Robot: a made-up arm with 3 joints. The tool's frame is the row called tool.
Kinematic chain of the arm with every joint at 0, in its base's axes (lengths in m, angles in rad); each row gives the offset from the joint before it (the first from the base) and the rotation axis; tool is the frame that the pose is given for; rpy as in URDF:
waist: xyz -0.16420 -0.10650 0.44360 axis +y
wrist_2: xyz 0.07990 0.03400 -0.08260 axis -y
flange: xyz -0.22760 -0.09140 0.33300 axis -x
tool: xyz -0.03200 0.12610 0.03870 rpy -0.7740 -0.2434 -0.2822
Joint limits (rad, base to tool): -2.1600..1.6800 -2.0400..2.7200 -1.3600..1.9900
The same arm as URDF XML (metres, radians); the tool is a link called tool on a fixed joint. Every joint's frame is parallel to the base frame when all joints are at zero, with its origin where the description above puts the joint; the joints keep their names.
<robot name="arm">
<link name="base_link"/>
<link name="link1"/>
<link name="link2"/>
<link name="link3"/>
<link name="tool"/>
<joint name="waist" type="revolute"><parent link="base_link"/><child link="link1"/><origin xyz="-0.1642 -0.1065 0.4436"/><axis xyz="0 1 0"/><limit lower="-2.16" upper="1.68"/></joint>
<joint name="wrist_2" type="revolute"><parent link="link1"/><child link="link2"/><origin xyz="0.0799 0.034 -0.0826"/><axis xyz="0 -1 0"/><limit lower="-2.04" upper="2.72"/></joint>
<joint name="flange" type="revolute"><parent link="link2"/><child link="link3"/><origin xyz="-0.2276 -0.0914 0.333"/><axis xyz="-1 0 0"/><limit lower="-1.36" upper="1.99"/></joint>
<joint name="tool_fixed" type="fixed"><parent link="link3"/><child link="tool"/><origin xyz="-0.032 0.1261 0.0387" rpy="-0.774 -0.2434 -0.2822"/></joint>
</robot>

